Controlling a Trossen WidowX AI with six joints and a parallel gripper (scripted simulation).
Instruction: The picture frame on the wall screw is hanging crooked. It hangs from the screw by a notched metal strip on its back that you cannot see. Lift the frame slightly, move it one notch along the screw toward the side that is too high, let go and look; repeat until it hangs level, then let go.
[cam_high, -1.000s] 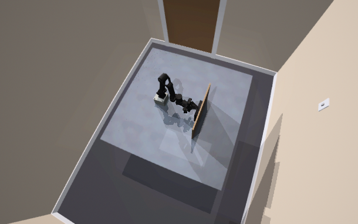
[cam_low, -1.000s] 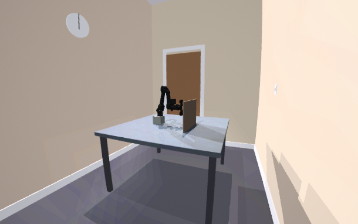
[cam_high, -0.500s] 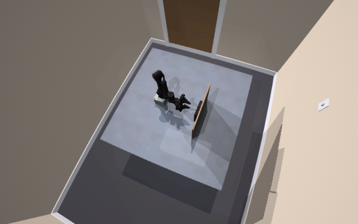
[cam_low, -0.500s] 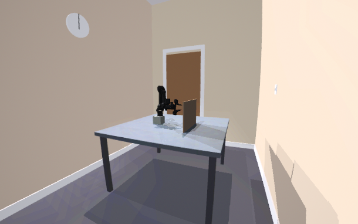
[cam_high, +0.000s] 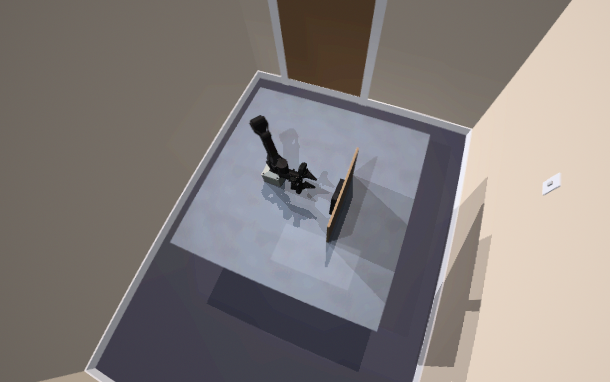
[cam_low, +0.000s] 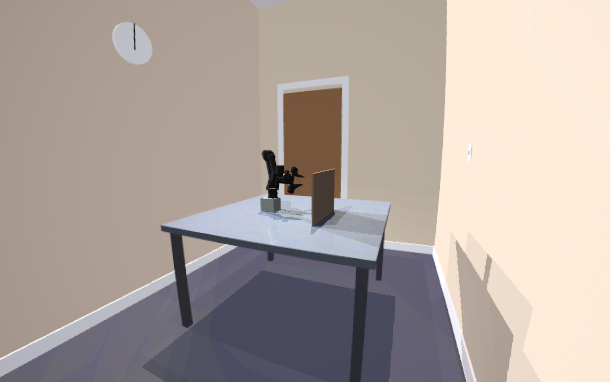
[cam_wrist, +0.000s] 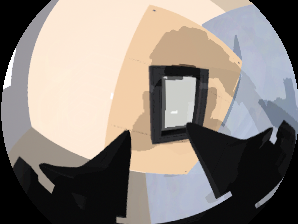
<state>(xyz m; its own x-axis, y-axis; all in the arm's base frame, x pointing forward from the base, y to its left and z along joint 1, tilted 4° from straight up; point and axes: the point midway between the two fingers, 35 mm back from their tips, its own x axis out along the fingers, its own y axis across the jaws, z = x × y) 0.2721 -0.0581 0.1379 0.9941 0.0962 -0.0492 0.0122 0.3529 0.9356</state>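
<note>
My gripper tip is now 13 cm short of the picture frame, 7 cm above it and 1 cm to the right of it. The rest, counted from my gripper tip: tan wall panel 14 cm ahead, 9 cm below, 3 cm to the left.
</note>
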